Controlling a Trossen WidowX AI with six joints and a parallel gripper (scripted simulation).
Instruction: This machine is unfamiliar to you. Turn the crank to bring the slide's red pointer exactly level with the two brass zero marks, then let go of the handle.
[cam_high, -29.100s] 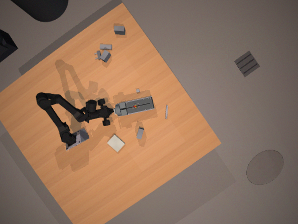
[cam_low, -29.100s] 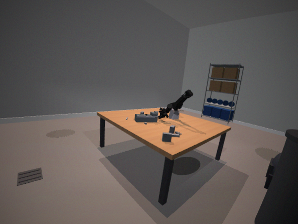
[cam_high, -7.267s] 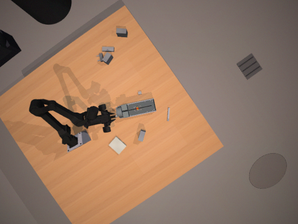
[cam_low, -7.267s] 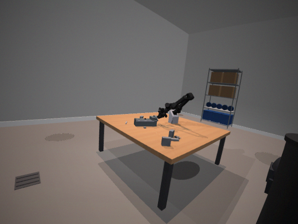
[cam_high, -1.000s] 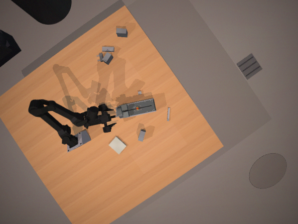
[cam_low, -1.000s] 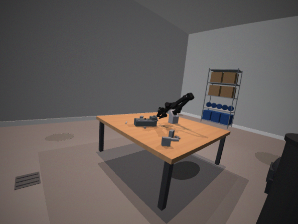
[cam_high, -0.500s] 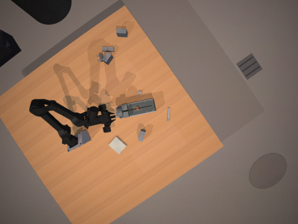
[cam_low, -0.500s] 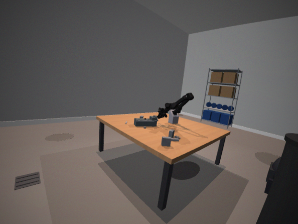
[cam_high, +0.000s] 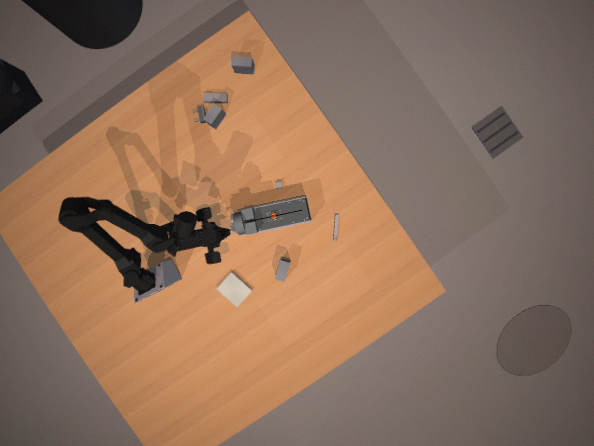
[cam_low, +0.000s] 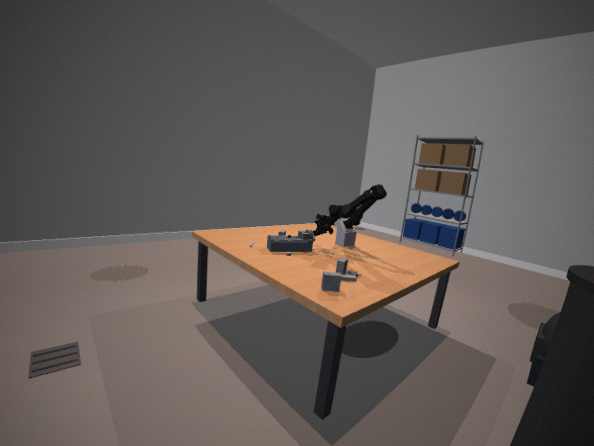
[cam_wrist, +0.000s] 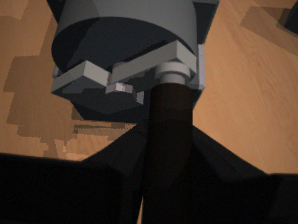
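My gripper tip is now 160 mm short of the red pointer and 30 mm to the left of it. The rest, counted from my gripper tip: white square plate (100 mm behind, 190 mm to the right, 70 mm below); small grey cube (230 mm ahead, 70 mm to the left, 80 mm below); dark crank handle (20 mm behind, 20 mm above).
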